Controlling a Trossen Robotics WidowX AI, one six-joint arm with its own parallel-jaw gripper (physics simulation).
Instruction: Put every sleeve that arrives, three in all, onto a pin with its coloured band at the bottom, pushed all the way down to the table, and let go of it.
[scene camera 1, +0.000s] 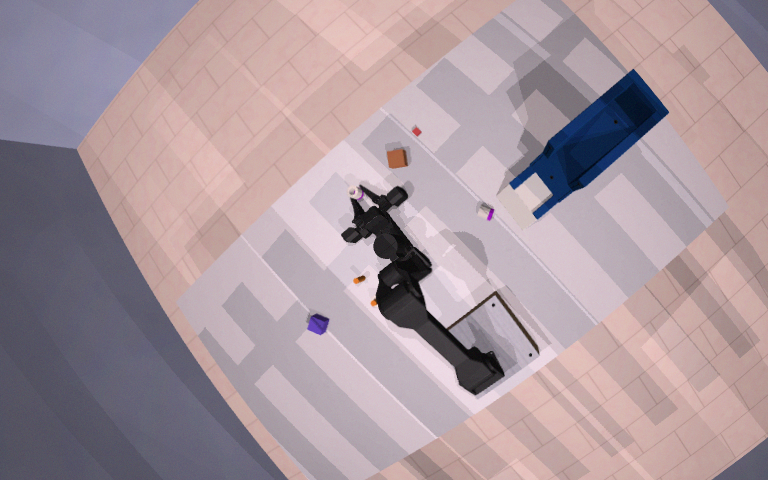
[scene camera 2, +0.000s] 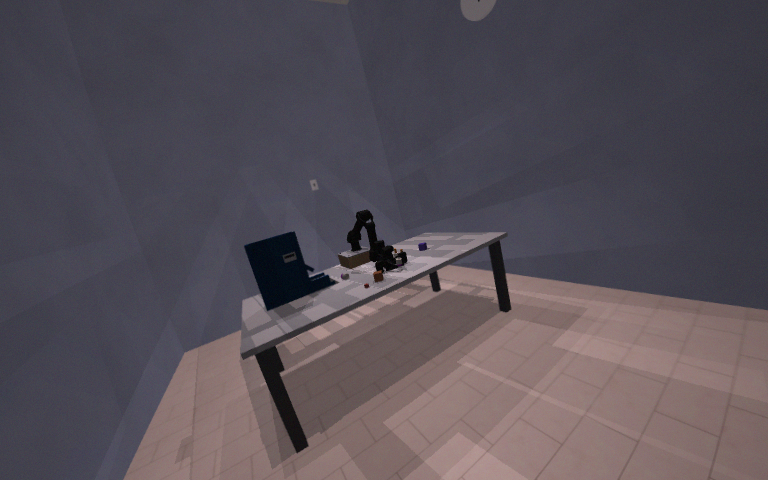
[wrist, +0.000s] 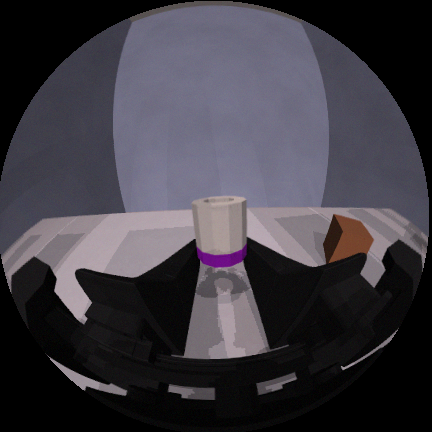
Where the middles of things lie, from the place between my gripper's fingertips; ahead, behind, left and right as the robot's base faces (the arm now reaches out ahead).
My gripper is now 10 mm short of the orange-brown block (wrist: 346, 236), 130 mm to the left of it and 10 mm above it.
